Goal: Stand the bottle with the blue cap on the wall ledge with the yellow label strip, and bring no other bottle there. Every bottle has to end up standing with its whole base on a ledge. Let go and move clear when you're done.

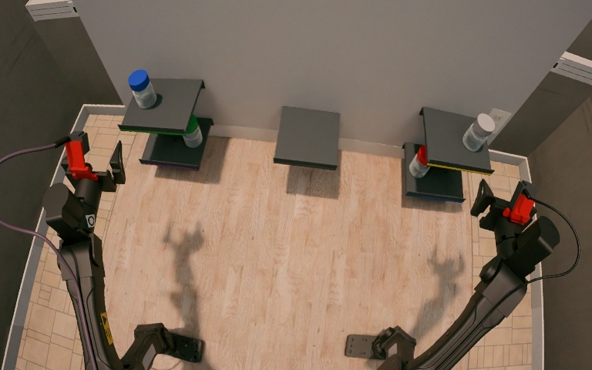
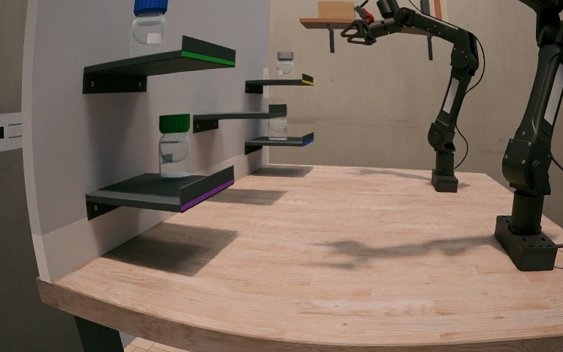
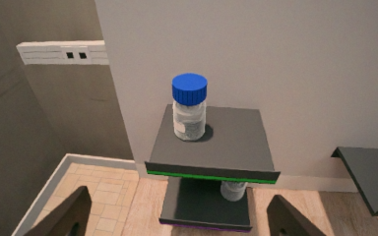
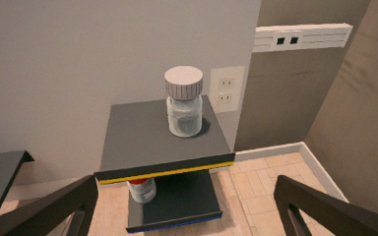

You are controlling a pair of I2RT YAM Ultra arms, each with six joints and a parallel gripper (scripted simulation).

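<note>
Now: left hand 240 mm short of the blue-capped bottle, 10 mm to the left of it and 120 mm above it. From my left hand the other things lie so: grey-capped bottle: 120 mm ahead, 880 mm to the right, 120 mm below; green-capped bottle: 220 mm ahead, 110 mm to the right, 310 mm below; red-capped bottle: 140 mm ahead, 780 mm to the right, 310 mm below.
</note>
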